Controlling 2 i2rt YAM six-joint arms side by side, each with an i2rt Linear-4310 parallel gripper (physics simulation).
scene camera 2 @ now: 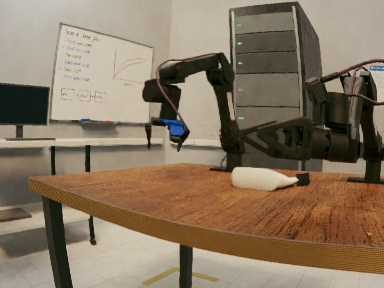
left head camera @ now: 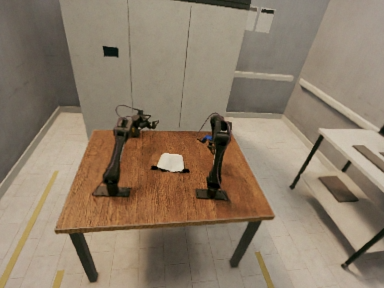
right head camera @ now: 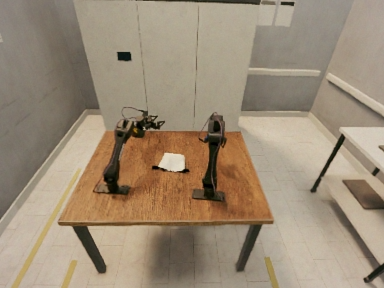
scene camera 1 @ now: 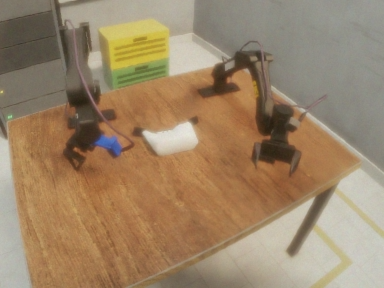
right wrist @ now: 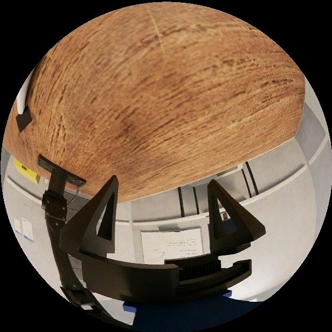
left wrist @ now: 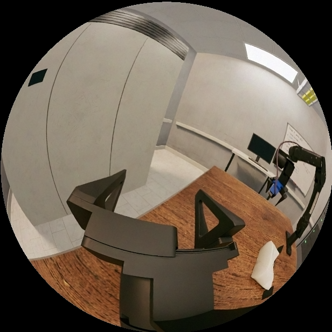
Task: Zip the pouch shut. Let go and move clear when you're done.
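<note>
The white pouch (left head camera: 171, 162) (right head camera: 173, 162) (scene camera 1: 172, 139) (scene camera 2: 260, 179) (left wrist: 265, 265) lies on the wooden table between the arms, puffed up. A small black tab shows at each end of its edge nearest the arm bases; one tab (scene camera 2: 303, 179) shows in scene camera 2. The zipper and slider are too small to make out. My left gripper (scene camera 1: 274, 171) (left wrist: 163, 183) is open and empty, raised over the table's far left part in the head views, apart from the pouch. My right gripper (scene camera 2: 164, 147) (right wrist: 165, 181) is open and empty, raised to the pouch's right in the head views.
The table (left head camera: 135, 212) (scene camera 1: 165, 240) carries both arm bases. A blue part (scene camera 1: 109, 144) (scene camera 2: 174, 127) sits on the right arm by its gripper. Yellow and green drawers (scene camera 1: 135, 45) and a dark server cabinet (scene camera 2: 267, 75) stand behind the table in the scene views.
</note>
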